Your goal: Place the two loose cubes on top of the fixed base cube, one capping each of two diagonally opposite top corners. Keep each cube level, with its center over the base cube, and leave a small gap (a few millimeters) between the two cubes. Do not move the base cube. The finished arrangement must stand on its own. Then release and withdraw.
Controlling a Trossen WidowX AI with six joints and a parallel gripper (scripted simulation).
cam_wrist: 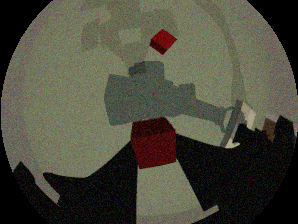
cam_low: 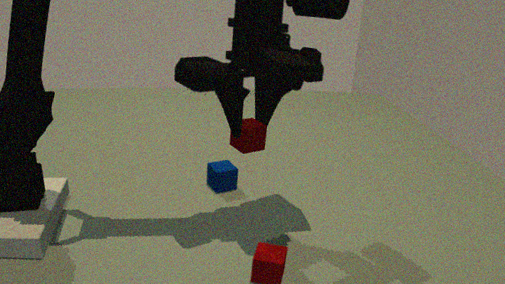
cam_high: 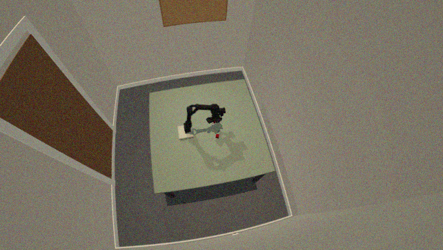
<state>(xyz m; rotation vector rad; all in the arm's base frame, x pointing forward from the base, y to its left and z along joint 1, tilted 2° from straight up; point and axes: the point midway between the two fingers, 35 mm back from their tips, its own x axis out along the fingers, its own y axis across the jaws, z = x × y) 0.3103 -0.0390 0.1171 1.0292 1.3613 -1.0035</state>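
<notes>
Right now the blue base cube is 100 mm below my gripper tip, 80 mm to the left of it and 10 mm behind it.
</notes>
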